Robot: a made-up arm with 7 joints.
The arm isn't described. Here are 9 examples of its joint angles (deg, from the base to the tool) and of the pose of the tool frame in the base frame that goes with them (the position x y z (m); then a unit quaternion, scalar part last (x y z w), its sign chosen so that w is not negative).
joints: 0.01 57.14 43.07 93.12 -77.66 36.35 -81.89
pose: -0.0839 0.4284 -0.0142 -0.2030 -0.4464 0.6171 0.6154
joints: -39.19 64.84 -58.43 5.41 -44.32 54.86 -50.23
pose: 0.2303 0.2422 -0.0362 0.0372 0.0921 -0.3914 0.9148
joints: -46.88 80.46 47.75 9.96 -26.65 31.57 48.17
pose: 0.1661 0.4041 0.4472 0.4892 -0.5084 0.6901 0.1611
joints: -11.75 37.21 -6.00 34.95 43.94 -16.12 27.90
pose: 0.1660 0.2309 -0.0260 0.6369 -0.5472 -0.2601 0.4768
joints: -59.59 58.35 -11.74 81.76 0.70 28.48 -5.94
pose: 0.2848 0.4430 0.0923 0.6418 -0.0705 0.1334 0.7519
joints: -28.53 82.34 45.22 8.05 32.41 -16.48 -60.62
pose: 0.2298 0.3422 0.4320 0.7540 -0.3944 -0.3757 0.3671
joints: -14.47 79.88 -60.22 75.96 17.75 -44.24 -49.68
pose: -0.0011 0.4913 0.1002 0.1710 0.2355 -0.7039 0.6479
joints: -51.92 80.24 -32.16 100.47 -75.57 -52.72 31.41
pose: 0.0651 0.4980 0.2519 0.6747 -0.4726 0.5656 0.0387
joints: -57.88 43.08 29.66 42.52 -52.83 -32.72 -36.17
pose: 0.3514 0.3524 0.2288 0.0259 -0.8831 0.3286 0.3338
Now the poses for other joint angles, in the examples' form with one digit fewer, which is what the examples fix.
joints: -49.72 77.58 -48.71 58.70 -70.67 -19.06 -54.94
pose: 0.275 0.462 0.178 0.229 -0.537 -0.120 0.804
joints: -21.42 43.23 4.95 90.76 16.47 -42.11 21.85
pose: 0.076 0.352 -0.037 0.667 -0.336 -0.013 0.666
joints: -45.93 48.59 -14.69 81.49 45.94 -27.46 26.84
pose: 0.265 0.333 0.014 0.706 -0.447 -0.300 0.461
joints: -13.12 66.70 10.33 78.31 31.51 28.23 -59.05
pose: -0.002 0.518 0.067 0.396 0.328 -0.034 0.857
